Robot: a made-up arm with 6 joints. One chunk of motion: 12 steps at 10 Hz.
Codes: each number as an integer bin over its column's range. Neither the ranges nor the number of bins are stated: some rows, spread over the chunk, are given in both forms.
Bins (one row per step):
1: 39 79 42 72 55 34
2: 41 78 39 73 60 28
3: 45 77 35 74 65 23
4: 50 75 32 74 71 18
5: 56 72 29 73 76 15
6: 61 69 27 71 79 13
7: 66 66 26 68 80 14
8: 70 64 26 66 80 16
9: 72 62 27 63 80 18
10: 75 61 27 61 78 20
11: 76 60 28 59 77 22
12: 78 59 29 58 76 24
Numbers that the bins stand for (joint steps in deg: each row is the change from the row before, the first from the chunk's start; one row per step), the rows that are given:
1: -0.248 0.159 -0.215 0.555 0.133 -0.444
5: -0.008 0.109 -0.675 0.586 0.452 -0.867
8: 0.190 0.053 -0.781 0.367 0.512 -0.844
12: 0.303 0.017 -0.675 0.116 0.452 -0.667
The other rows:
2: -0.220 0.152 -0.321 0.586 0.209 -0.578
3: -0.164 0.144 -0.463 0.617 0.285 -0.689
4: -0.093 0.130 -0.569 0.617 0.376 -0.800
6: 0.063 0.088 -0.745 0.523 0.497 -0.911
7: 0.133 0.067 -0.781 0.429 0.512 -0.889
9: 0.218 0.038 -0.745 0.273 0.512 -0.800
10: 0.261 0.031 -0.745 0.210 0.482 -0.756
11: 0.275 0.024 -0.710 0.147 0.467 -0.711

